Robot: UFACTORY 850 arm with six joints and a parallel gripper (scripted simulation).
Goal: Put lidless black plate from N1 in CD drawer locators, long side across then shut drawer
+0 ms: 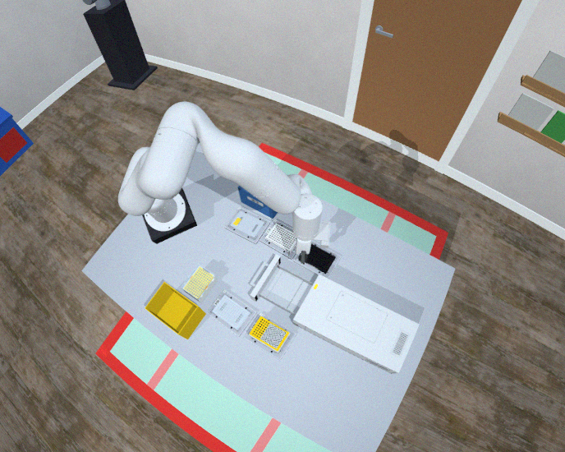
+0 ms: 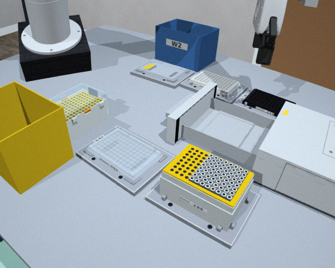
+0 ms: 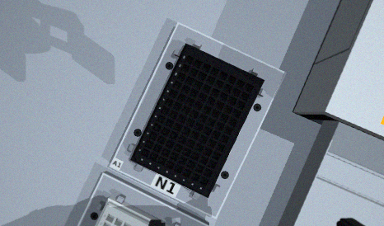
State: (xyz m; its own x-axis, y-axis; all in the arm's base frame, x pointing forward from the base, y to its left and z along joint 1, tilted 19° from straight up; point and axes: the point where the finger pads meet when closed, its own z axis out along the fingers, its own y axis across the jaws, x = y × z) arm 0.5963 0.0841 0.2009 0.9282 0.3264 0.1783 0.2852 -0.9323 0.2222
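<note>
My hand is 50 mm short of the black plate, 50 mm to the right of it and 150 mm above it. Also, from my hand: white plate (120 mm behind, 80 mm to the left, 150 mm below); slotted nest (50 mm ahead, 50 mm to the left, 160 mm below); cooler drawer (10 mm ahead, 140 mm to the right, 130 mm below).
</note>
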